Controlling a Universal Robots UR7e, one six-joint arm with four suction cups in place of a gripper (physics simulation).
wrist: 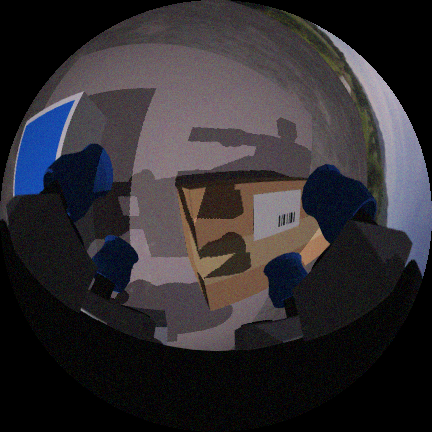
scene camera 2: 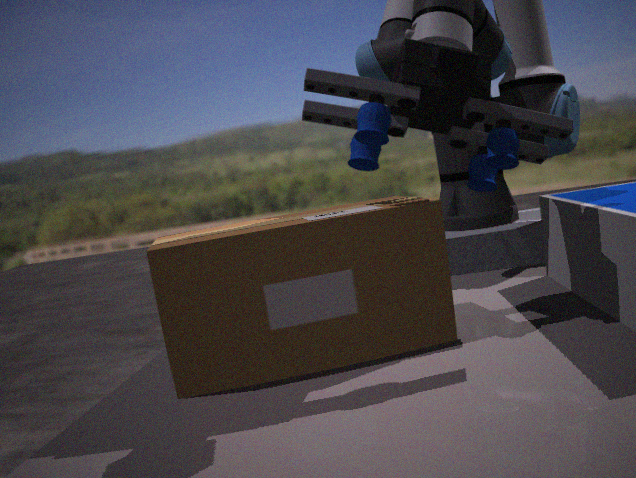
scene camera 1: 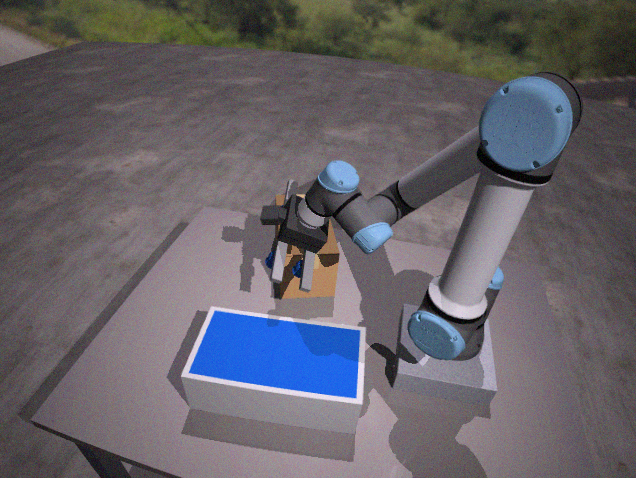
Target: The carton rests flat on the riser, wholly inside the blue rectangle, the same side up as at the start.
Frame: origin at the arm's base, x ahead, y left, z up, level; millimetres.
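Seen in the pictures: hand, its tool point: (wrist: 201, 229) (scene camera 2: 430, 163); arm's base, origin of its link: (scene camera 2: 478, 223).
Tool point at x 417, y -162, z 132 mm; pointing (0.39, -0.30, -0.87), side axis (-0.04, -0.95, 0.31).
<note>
Offsets run from my tool point to a thing's top centre. Level surfaces: height alone.
The brown carton {dx -29, dy -163, dz -39 mm} (scene camera 1: 323, 277) (scene camera 2: 215, 308) (wrist: 235, 292) stands on the table behind the riser in scene camera 1. A white barcode label shows on its top and a pale blank label on one long side. The riser {dx -3, dy +281, dz -74 mm} (scene camera 1: 277, 411) (scene camera 2: 557, 246) (wrist: 90, 125) is a pale box whose top bears the blue rectangle {dx -3, dy +281, dz -74 mm} (scene camera 1: 277, 349) (scene camera 2: 611, 197) (wrist: 42, 145); the carton is apart from it. My gripper (scene camera 1: 283, 263) (scene camera 2: 431, 146) (wrist: 205, 227), four blue suction cups, is open and hangs above the carton's top level. In scene camera 2 a gap shows between cups and carton.
The arm's grey base block (scene camera 1: 442, 382) (scene camera 2: 493, 251) stands right of the riser in scene camera 1. The table {dz -194 mm} (scene camera 1: 128, 349) (scene camera 2: 411, 436) (wrist: 200, 85) carries the carton, the riser and the base. The arm hides part of the carton in scene camera 1.
</note>
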